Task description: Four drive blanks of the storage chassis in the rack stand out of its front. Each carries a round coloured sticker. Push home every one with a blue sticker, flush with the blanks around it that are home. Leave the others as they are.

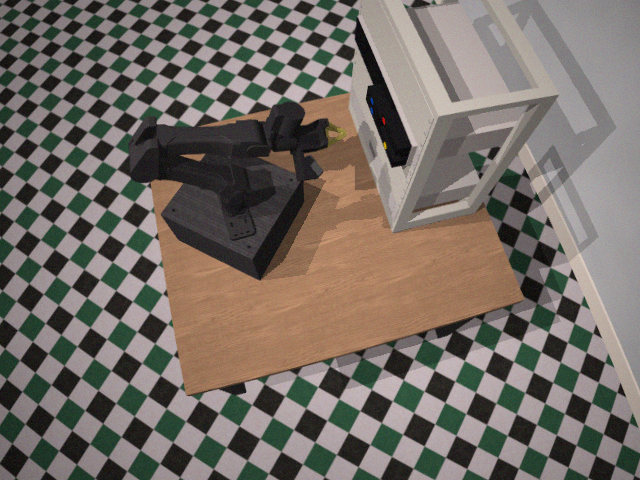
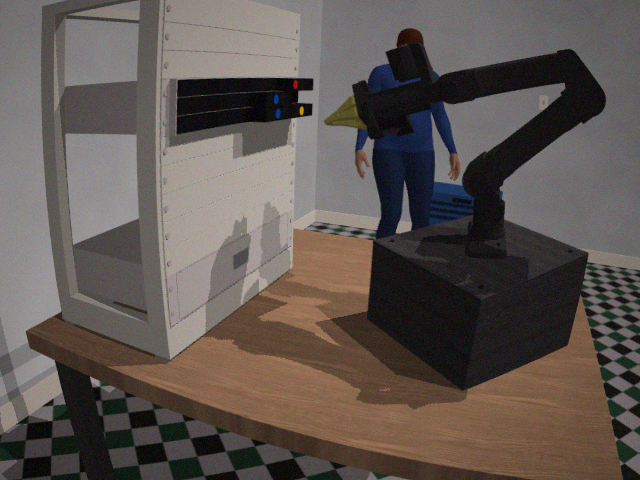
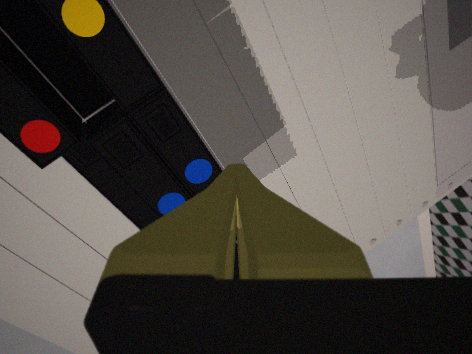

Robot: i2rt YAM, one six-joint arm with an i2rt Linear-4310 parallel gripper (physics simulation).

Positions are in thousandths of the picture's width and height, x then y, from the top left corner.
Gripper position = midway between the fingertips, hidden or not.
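Labels:
My gripper is there in image 1 (541, 278), and a rack shows in image 1 (665, 193) too. You'd see my gripper in image 2 (509, 255) as well, with the rack in image 2 (338, 307). And my gripper is in image 3 (501, 501), while the rack is in image 3 (745, 335).

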